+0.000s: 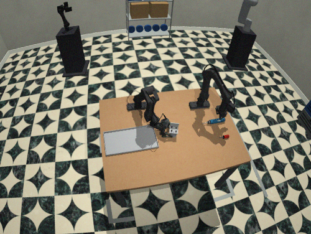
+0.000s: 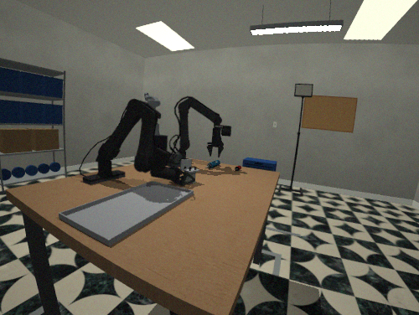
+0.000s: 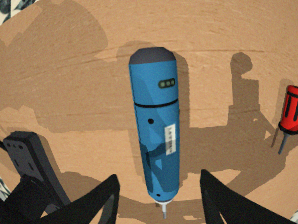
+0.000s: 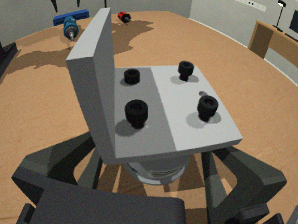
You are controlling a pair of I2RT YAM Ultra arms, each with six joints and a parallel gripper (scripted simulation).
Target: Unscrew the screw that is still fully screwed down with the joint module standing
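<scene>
Right now the screw is 10 mm behind my right hand, 20 mm to the left of it and 40 mm above it. Also, from my right hand: red-handled screwdriver: 70 mm ahead, 450 mm to the left, 10 mm below; then grey l-shaped bracket: 50 mm above; then grey tray: 50 mm ahead, 350 mm to the right, 20 mm below.
</scene>
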